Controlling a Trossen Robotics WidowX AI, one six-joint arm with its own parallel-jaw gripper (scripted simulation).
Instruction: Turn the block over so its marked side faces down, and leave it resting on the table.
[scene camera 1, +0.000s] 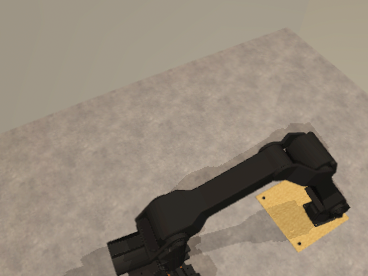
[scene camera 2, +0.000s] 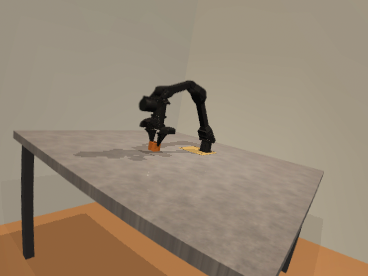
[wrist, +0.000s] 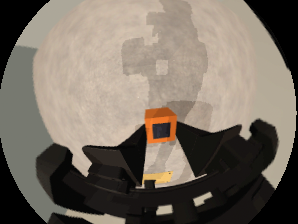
Note:
My gripper (wrist: 159, 125) carries an orange block.

